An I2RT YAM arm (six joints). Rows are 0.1 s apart.
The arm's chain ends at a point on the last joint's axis. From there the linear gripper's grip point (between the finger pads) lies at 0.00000 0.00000 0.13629 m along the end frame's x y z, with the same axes.
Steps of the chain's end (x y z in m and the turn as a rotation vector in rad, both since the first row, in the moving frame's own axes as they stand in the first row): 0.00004, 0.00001, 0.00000, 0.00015, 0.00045, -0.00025; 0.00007, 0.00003, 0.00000, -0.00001, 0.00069, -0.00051; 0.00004, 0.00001, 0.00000, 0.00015, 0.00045, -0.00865; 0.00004, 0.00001, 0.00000, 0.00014, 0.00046, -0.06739; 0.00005, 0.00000, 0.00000, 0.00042, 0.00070, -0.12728; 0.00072, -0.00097, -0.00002, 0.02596, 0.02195, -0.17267; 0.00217, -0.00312, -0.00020, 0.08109, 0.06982, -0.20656
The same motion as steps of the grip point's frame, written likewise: 0.00010, -0.00001, 0.00000, 0.00015, 0.00045, -0.00025; 0.00016, 0.00003, 0.00000, -0.00001, 0.00069, -0.00051; 0.00010, -0.00001, 0.00000, 0.00015, 0.00045, -0.00865; 0.00010, -0.00001, 0.00000, 0.00014, 0.00046, -0.06739; 0.00014, -0.00006, 0.00000, 0.00042, 0.00070, -0.12728; 0.00339, -0.00475, -0.00010, 0.02596, 0.02195, -0.17267; 0.01046, -0.01505, -0.00098, 0.08109, 0.06982, -0.20656
